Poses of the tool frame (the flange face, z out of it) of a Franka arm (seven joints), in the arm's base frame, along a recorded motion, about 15 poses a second.
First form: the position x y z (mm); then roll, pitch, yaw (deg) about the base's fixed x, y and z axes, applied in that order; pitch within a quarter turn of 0, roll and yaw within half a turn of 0.
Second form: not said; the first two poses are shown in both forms.
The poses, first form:
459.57 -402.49 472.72 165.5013 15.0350 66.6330
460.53 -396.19 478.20 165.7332 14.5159 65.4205
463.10 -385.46 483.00 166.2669 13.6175 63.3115
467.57 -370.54 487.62 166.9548 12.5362 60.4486
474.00 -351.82 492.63 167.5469 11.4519 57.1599
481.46 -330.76 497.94 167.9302 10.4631 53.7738
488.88 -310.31 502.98 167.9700 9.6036 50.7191
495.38 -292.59 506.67 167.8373 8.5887 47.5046
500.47 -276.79 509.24 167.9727 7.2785 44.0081
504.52 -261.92 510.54 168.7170 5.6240 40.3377
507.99 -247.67 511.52 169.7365 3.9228 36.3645
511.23 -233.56 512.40 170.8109 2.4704 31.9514
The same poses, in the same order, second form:
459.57 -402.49 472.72 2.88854 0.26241 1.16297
460.53 -396.19 478.20 2.89259 0.25335 1.14180
463.10 -385.46 483.00 2.90190 0.23767 1.10499
467.57 -370.54 487.62 2.91391 0.21880 1.05503
474.00 -351.82 492.63 2.92425 0.19987 0.99763
481.46 -330.76 497.94 2.93093 0.18262 0.93853
488.88 -310.31 502.98 2.93163 0.16761 0.88522
495.38 -292.59 506.67 2.92931 0.14990 0.82911
500.47 -276.79 509.24 2.93168 0.12703 0.76809
504.52 -261.92 510.54 2.94467 0.09816 0.70403
507.99 -247.67 511.52 2.96246 0.06847 0.63468
511.23 -233.56 512.40 2.98121 0.04312 0.55766

